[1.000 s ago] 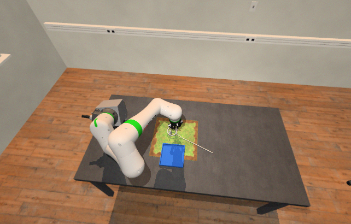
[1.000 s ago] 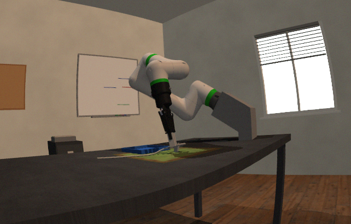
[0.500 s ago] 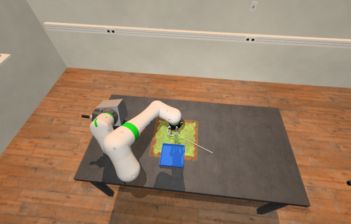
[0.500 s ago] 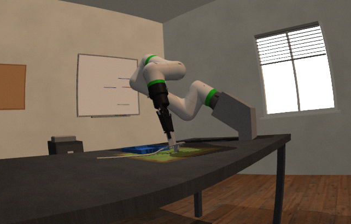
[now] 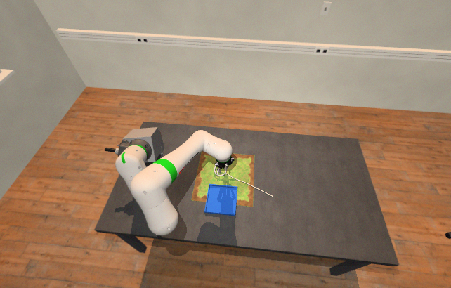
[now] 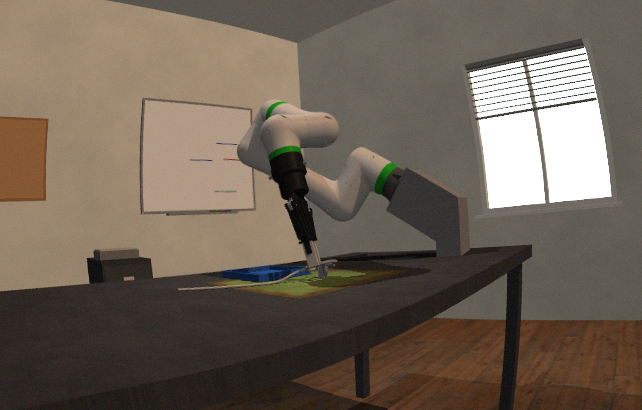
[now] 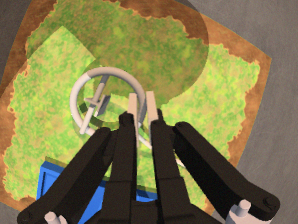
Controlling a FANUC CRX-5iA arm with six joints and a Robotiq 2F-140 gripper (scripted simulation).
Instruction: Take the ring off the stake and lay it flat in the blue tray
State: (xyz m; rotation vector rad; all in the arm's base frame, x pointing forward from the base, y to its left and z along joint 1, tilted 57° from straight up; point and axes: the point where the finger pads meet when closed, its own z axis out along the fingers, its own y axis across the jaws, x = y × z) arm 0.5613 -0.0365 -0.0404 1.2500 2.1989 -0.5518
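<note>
Now: the blue tray 20 mm behind my hand, 210 mm to the right of it and 60 mm below it. From my hand the other things lie so: ring (40 mm behind, 30 mm below); grey stake (50 mm behind, 50 mm below).
</note>
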